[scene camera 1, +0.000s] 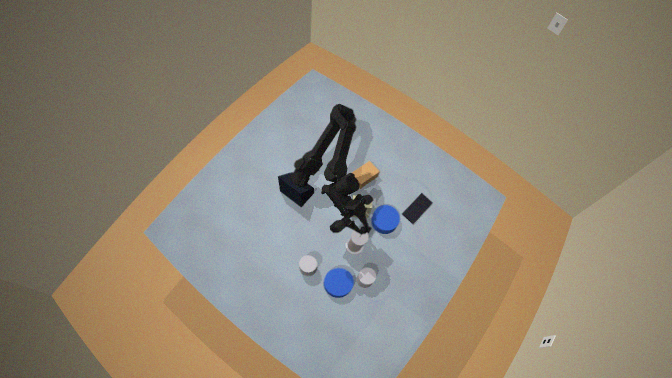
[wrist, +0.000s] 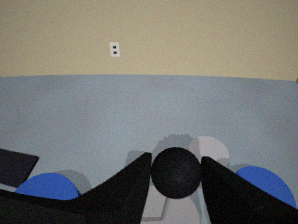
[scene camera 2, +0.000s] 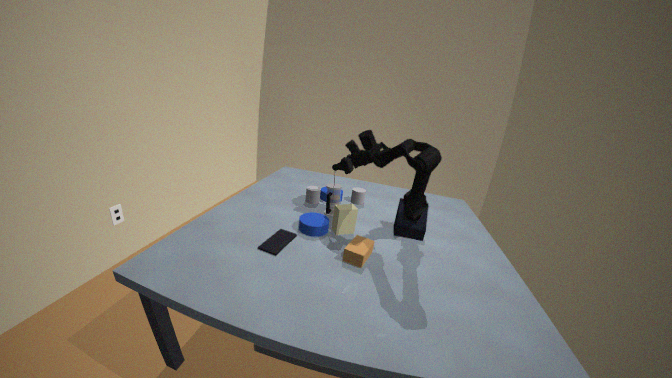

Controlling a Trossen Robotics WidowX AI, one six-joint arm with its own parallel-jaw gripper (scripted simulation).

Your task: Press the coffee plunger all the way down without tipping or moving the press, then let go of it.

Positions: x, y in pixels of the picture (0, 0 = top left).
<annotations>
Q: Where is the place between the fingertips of my gripper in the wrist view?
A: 176, 161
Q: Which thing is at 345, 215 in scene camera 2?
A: A cream block.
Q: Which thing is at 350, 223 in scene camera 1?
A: My gripper.
</annotations>
